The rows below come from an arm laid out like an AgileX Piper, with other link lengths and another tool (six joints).
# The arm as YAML. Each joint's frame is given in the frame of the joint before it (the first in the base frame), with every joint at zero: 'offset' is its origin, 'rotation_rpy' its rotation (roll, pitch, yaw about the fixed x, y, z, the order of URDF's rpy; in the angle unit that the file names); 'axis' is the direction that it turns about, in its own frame. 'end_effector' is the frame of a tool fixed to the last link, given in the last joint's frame.
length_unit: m
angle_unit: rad
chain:
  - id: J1
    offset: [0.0, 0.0, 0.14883]
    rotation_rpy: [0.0, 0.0, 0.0]
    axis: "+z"
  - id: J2
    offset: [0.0, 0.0, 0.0]
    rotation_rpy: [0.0, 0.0, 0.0]
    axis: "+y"
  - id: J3
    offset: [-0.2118, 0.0, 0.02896]
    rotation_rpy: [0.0, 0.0, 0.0]
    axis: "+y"
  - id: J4
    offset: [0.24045, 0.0, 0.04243]
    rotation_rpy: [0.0, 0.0, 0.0]
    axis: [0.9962, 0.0, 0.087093]
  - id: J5
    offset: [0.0, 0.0, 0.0]
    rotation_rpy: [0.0, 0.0, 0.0]
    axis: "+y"
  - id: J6
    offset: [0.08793, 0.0, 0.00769]
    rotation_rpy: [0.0, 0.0, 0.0]
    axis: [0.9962, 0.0, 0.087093]
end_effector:
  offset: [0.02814, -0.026, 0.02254]
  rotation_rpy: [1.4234, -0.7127, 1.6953]
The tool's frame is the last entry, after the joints.
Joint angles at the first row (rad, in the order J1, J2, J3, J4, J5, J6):
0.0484 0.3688 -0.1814 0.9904 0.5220 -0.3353
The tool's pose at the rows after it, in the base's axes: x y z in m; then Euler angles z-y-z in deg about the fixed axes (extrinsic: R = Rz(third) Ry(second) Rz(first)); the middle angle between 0 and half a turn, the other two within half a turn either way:
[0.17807 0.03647 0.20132 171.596 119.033 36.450]
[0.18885 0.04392 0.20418 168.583 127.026 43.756]
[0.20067 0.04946 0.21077 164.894 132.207 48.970]
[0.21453 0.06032 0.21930 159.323 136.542 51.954]
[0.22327 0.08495 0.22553 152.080 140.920 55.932]
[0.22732 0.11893 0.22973 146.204 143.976 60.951]
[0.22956 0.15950 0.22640 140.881 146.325 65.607]
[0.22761 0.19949 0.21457 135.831 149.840 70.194]
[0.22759 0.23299 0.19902 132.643 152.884 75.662]
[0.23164 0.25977 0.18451 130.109 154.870 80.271]
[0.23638 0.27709 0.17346 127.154 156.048 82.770]
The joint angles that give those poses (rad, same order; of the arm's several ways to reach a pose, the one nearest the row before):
0.0484 0.5481 -0.2904 0.8812 0.6555 -0.3929
0.0484 0.7024 -0.4074 0.7939 0.7840 -0.4724
0.0568 0.8204 -0.5140 0.7257 0.8676 -0.5520
0.1198 0.9274 -0.6226 0.6320 0.8926 -0.5816
0.2486 1.0213 -0.7191 0.5207 0.8991 -0.5924
0.3972 1.1166 -0.8103 0.4389 0.8971 -0.5969
0.5498 1.2375 -0.8959 0.3753 0.8620 -0.6011
0.6833 1.3725 -0.9788 0.3079 0.8382 -0.6133
0.7633 1.5124 -1.0663 0.2831 0.8310 -0.6786
0.8045 1.6433 -1.1597 0.2791 0.8295 -0.7644
0.8220 1.7368 -1.2306 0.2766 0.8273 -0.8434

